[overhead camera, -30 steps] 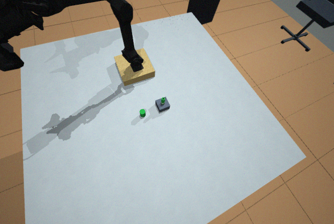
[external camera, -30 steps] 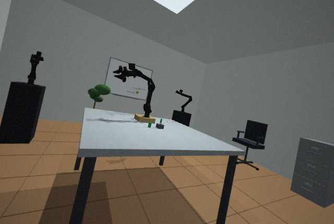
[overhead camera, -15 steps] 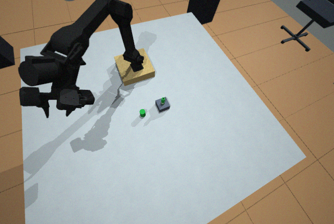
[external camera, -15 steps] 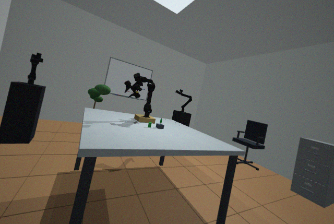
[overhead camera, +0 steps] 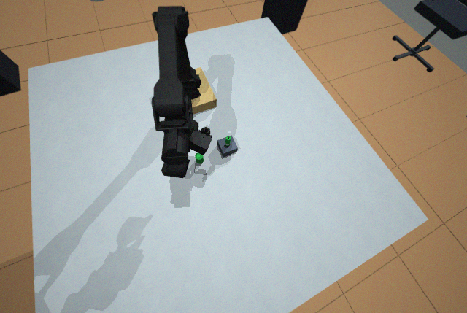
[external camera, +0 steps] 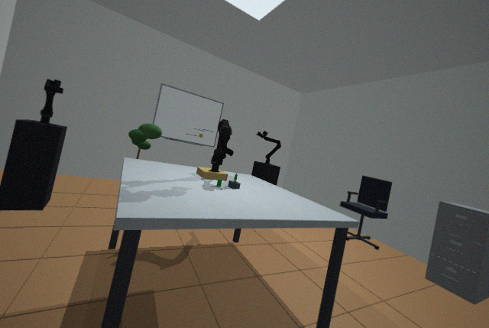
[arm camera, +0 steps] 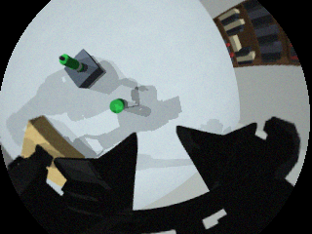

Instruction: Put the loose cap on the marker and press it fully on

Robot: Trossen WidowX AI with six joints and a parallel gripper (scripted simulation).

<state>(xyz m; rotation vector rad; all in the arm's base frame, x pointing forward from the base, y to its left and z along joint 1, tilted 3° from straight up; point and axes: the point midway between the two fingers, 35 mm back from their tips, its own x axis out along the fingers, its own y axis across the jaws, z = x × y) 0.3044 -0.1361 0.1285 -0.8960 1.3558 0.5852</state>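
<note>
My gripper tip is 30 mm past the green cap, 60 mm to the right of it and 110 mm above it.
</note>
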